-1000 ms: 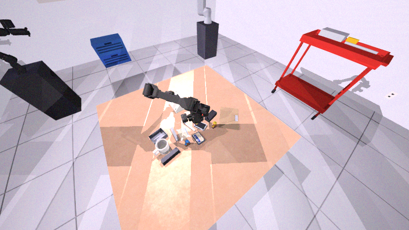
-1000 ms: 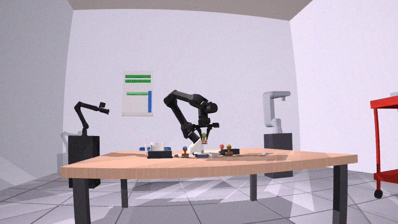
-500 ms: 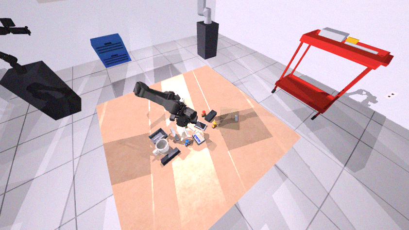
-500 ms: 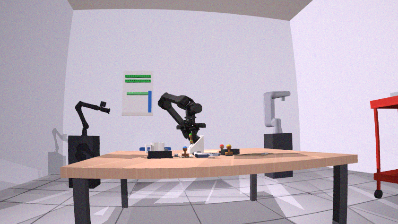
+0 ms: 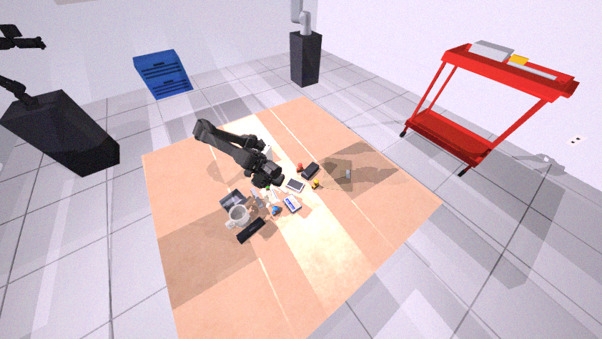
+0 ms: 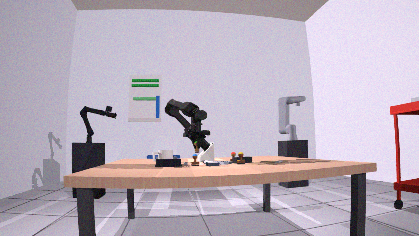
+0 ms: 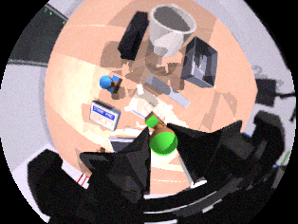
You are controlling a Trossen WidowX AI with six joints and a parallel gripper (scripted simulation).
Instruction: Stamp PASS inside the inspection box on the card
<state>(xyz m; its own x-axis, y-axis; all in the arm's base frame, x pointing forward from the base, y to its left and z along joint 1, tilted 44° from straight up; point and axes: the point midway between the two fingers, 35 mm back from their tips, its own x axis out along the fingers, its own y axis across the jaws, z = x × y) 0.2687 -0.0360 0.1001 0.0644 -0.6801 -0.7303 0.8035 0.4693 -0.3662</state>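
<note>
Right now my gripper tip is 90 mm above the white card and 10 mm short of it. The rest, counted from my gripper tip: green-knobbed stamp right at my gripper tip; blue-knobbed stamp 120 mm ahead, 70 mm below, 20 mm to the right; blue-and-white flat pad 120 mm ahead, 80 mm below, 70 mm to the left.
</note>
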